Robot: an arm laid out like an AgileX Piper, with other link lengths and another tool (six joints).
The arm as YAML. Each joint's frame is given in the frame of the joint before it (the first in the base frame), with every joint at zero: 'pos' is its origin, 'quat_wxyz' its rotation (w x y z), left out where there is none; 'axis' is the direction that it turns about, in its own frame. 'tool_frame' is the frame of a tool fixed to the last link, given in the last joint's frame.
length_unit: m
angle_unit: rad
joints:
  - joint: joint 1
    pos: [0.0, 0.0, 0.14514]
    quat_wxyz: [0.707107, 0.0, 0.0, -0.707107]
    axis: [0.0, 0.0, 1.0]
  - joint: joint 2
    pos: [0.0, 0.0, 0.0]
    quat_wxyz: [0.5, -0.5, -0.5, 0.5]
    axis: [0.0, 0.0, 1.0]
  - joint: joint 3
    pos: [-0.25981, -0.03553, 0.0]
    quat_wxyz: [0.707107, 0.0, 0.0, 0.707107]
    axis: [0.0, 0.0, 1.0]
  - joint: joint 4
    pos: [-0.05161, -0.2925, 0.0]
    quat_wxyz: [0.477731, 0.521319, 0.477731, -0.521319]
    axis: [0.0, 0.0, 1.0]
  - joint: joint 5
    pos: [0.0, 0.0, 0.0]
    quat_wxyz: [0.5, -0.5, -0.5, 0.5]
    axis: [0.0, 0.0, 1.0]
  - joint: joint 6
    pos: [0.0, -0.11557, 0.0]
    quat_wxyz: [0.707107, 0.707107, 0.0, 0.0]
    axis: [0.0, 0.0, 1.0]
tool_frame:
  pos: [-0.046, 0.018, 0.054]
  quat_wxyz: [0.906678, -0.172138, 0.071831, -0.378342]
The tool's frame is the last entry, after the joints.
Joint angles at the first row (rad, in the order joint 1, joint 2, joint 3, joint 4, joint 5, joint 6):
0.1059 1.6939 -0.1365 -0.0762 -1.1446 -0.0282
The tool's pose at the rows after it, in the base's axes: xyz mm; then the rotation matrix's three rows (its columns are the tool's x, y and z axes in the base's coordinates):
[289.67, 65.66, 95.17], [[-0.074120, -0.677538, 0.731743], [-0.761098, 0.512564, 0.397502], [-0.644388, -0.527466, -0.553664]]
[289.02, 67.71, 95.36], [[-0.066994, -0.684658, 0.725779], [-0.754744, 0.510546, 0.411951], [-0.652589, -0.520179, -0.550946]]
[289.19, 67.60, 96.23], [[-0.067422, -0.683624, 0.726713], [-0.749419, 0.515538, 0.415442], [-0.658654, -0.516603, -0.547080]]
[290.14, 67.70, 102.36], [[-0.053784, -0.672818, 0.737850], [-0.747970, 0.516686, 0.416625], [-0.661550, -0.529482, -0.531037]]
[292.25, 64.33, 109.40], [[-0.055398, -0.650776, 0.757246], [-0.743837, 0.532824, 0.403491], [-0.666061, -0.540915, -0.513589]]
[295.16, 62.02, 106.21], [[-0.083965, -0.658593, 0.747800], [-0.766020, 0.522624, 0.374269], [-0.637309, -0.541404, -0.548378]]
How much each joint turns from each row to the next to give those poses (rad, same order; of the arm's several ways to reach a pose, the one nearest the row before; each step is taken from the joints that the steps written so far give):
-0.0001 0.0000 0.0017 -0.0149 0.0000 0.0061
0.0001 0.0000 0.0000 -0.0159 0.0000 0.0136
-0.0001 -0.0025 0.0000 -0.0015 0.0000 0.0085
0.0000 -0.0208 0.0000 0.0000 0.0000 0.0000
0.0000 -0.0266 0.0000 0.0209 0.0054 0.0000
0.0001 -0.0228 -0.0060 0.0231 0.0628 -0.0330

